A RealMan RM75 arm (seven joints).
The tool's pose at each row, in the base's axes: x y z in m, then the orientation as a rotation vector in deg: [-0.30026, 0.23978, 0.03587, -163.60, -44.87, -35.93]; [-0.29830, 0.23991, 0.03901, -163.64, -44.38, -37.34]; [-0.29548, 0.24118, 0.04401, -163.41, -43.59, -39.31]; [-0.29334, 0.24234, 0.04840, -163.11, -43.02, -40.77]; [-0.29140, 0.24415, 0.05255, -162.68, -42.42, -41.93]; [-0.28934, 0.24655, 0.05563, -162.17, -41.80, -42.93]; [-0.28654, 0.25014, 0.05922, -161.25, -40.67, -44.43]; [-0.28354, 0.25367, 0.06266, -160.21, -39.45, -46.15]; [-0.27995, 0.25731, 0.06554, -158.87, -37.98, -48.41]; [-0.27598, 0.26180, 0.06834, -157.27, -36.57, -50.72]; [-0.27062, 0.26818, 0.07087, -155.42, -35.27, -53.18]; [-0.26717, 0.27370, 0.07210, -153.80, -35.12, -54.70]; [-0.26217, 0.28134, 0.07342, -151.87, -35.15, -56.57]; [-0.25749, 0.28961, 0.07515, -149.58, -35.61, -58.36]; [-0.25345, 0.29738, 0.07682, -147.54, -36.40, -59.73]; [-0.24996, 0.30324, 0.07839, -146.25, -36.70, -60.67]
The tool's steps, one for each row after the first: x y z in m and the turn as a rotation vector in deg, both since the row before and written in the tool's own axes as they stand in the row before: [0.00291, 0.00088, -0.00212, -0.50, 0.84, 0.22]; [0.00494, 0.00035, -0.00318, -0.45, 1.28, 0.38]; [0.00416, 0.00009, -0.00281, -0.24, 0.99, 0.27]; [0.00422, -0.00058, -0.00247, -0.02, 0.87, 0.32]; [0.00409, -0.00107, -0.00128, 0.11, 0.82, 0.35]; [0.00542, -0.00178, -0.00106, 0.29, 1.31, 0.67]; [0.00547, -0.00170, -0.00072, 0.29, 1.49, 0.72]; [0.00565, -0.00158, 0.00020, 0.31, 1.94, 0.84]; [0.00616, -0.00224, 0.00089, 0.46, 2.07, 0.81]; [0.00759, -0.00336, 0.00263, 0.57, 2.25, 0.74]; [0.00499, -0.00344, 0.00267, 0.76, 1.51, 0.06]; [0.00671, -0.00459, 0.00436, 0.86, 1.82, -0.10]; [0.00682, -0.00525, 0.00439, 1.19, 1.88, -0.35]; [0.00609, -0.00498, 0.00419, 1.15, 1.51, -0.55]; [0.00505, -0.00346, 0.00340, 0.67, 1.03, -0.23]
